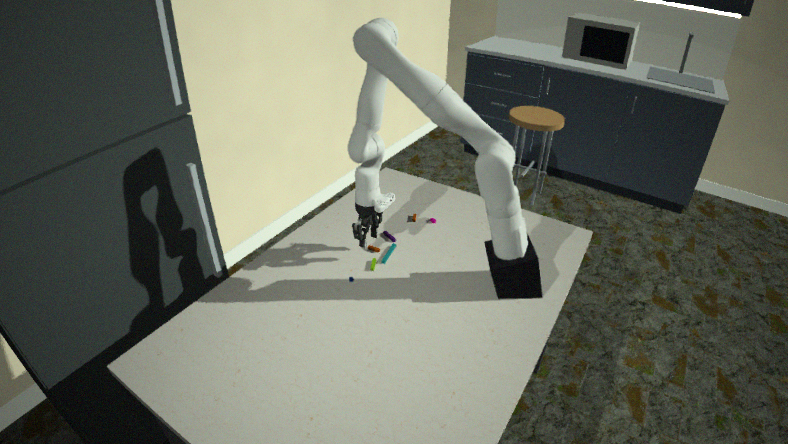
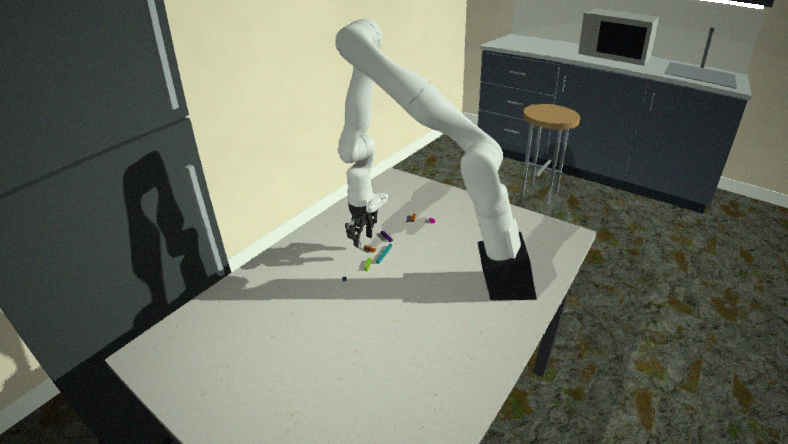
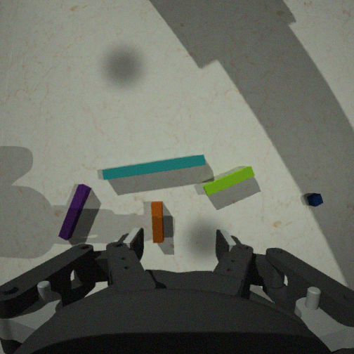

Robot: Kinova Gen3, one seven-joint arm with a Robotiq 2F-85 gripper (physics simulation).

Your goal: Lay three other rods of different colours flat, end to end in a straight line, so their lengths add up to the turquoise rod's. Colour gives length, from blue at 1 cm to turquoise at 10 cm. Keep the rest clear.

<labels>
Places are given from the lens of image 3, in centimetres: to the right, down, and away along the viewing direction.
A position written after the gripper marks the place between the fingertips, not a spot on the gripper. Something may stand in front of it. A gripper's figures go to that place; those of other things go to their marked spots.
gripper (image 3: 179, 240): 0, 5, 16
turquoise rod (image 3: 196, 160): 2, -2, 19
purple rod (image 3: 81, 193): -10, 2, 19
</labels>
